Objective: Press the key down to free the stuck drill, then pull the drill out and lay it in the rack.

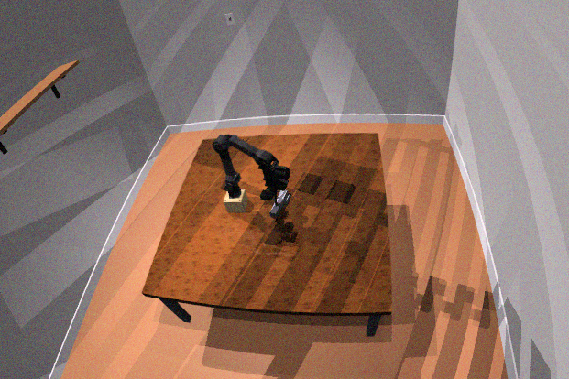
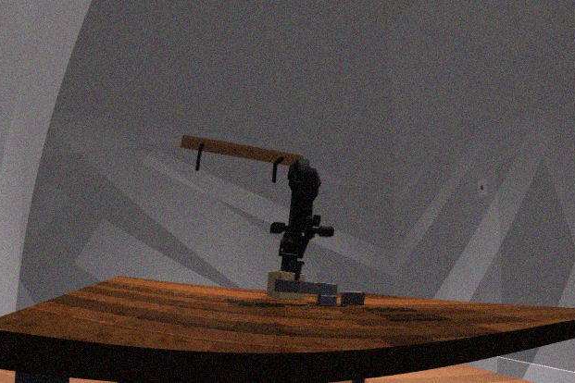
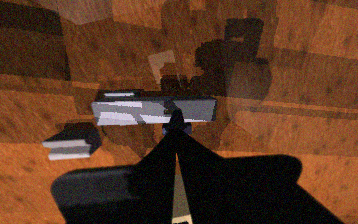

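The drill lies 90 mm below my gripper tip, 50 mm to the left of it and 10 mm ahead of it. From my gripper tip the other things lie so: grey block: 210 mm to the left, 120 mm below, 10 mm behind.
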